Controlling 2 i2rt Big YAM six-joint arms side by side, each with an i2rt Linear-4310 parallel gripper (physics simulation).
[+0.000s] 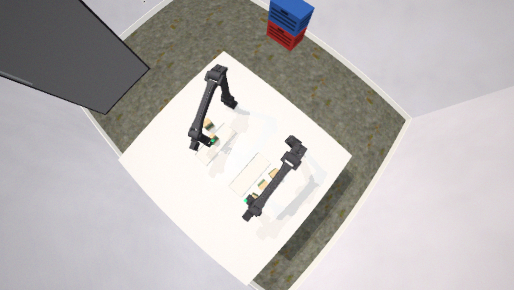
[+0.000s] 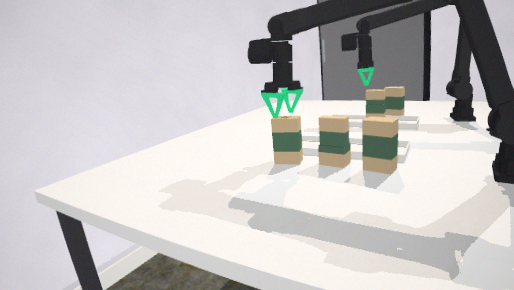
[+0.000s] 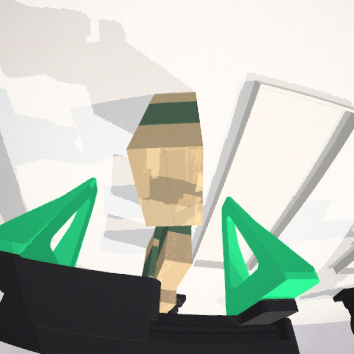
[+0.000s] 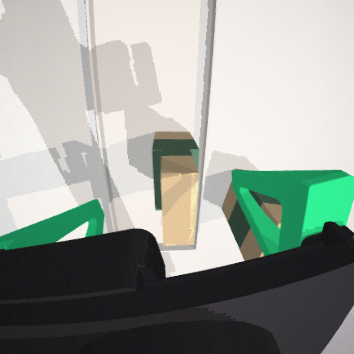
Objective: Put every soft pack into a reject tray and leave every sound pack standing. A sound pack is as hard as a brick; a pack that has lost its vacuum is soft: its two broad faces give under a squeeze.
Path:
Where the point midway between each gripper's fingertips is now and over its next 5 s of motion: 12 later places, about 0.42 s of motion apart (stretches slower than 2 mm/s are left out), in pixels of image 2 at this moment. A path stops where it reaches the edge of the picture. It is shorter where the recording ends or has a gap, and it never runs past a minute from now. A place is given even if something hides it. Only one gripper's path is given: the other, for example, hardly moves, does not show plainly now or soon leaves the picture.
The left gripper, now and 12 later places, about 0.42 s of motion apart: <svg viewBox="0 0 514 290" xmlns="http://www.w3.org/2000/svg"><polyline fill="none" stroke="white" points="283,115 293,113 304,109 311,104 314,103 316,116 317,133 323,128 324,123 326,117 333,113 342,109 348,105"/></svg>

